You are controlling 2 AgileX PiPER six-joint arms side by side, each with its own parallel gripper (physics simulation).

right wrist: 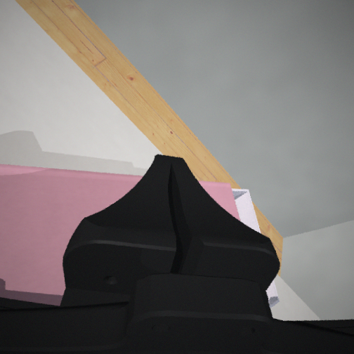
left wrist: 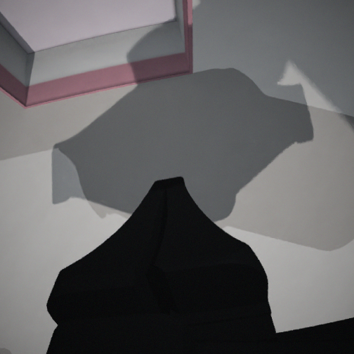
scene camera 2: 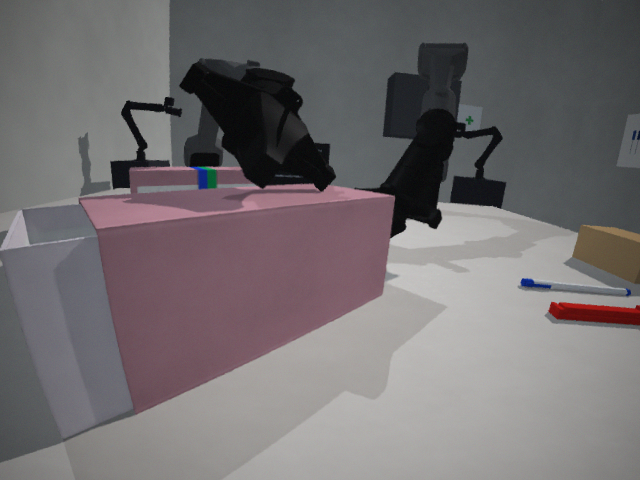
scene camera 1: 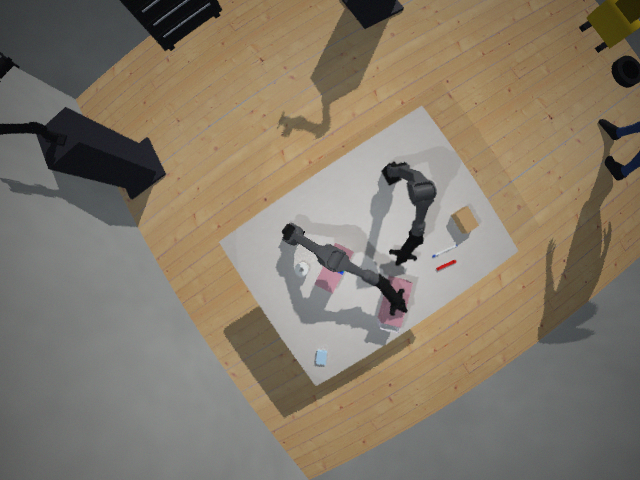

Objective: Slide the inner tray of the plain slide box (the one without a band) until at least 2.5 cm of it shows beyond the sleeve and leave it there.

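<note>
The plain pink sleeve (scene camera 1: pixel 403 288) (scene camera 2: pixel 232 284) (left wrist: pixel 112 70) (right wrist: pixel 50 225) lies near the table edge. Its pale inner tray (scene camera 1: pixel 389 327) (scene camera 2: pixel 77 310) (right wrist: pixel 246 205) sticks out at one end, at the left in scene camera 2. At the opposite end, in the left wrist view, the tray (left wrist: pixel 90 25) is recessed inside the sleeve. My left gripper (scene camera 1: pixel 402 257) (scene camera 2: pixel 397 227) (left wrist: pixel 172 195) is shut and empty, a little apart from that recessed end. My right gripper (scene camera 1: pixel 398 308) (scene camera 2: pixel 262 183) (right wrist: pixel 166 173) is shut and empty at the sleeve's top; contact cannot be told.
The banded pink box (scene camera 1: pixel 329 280) (scene camera 2: pixel 165 173) lies farther back, partly under the right arm. A tan block (scene camera 1: pixel 465 219) (scene camera 2: pixel 610 250), a white-blue pen (scene camera 1: pixel 444 250) (scene camera 2: pixel 578 286) and a red stick (scene camera 1: pixel 445 265) (scene camera 2: pixel 594 313) lie at the right. A light blue block (scene camera 1: pixel 321 357) lies near a corner.
</note>
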